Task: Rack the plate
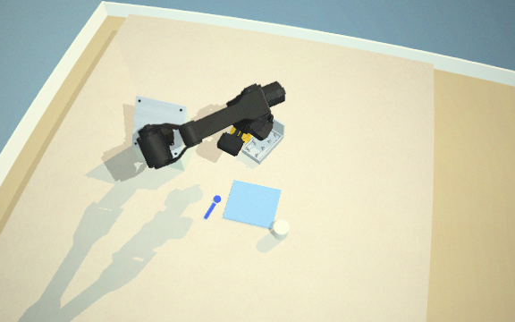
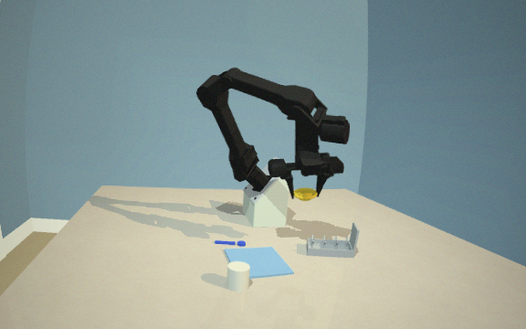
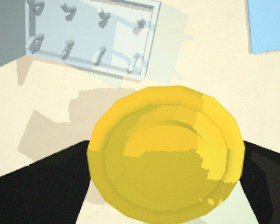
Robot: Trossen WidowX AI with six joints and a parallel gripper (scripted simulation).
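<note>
Now: the grey dish rack 60 mm ahead of my gripper tip, 70 mm to the left of it and 120 mm below it. Also, from my gripper tip: blue spoon 60 mm behind, 170 mm to the right, 140 mm below; then blue mat 50 mm ahead, 150 mm to the right, 140 mm below; then yellow plate 10 mm above.
</note>
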